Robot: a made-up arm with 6 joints. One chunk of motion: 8 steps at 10 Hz.
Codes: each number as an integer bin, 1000 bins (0 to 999) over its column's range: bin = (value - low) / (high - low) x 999, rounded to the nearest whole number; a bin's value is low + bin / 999 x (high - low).
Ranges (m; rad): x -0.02..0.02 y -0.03..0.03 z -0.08..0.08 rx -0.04..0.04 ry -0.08..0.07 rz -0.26..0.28
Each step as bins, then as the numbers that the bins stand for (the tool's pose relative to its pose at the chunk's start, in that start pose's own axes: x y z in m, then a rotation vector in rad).
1 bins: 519 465 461 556 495 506
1 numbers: 0.0008 -0.0021 -0.0062 0.0045 -0.0057 0.0135
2 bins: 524 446 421 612 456 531
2 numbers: 0.0010 -0.0032 -0.0126 0.0090 -0.0115 0.0270
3 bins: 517 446 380 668 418 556
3 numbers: 0.0007 -0.0032 -0.0191 0.0135 -0.0172 0.0405
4 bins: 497 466 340 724 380 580
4 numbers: -0.0001 -0.0020 -0.0255 0.0180 -0.0229 0.0535
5 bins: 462 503 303 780 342 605
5 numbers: -0.0015 0.0002 -0.0315 0.0225 -0.0286 0.0670
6 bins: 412 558 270 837 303 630
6 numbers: -0.0035 0.0035 -0.0368 0.0270 -0.0345 0.0805
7 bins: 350 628 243 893 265 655
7 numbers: -0.0060 0.0077 -0.0411 0.0315 -0.0402 0.0941
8 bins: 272 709 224 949 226 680
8 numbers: -0.0091 0.0126 -0.0441 0.0360 -0.0461 0.1076
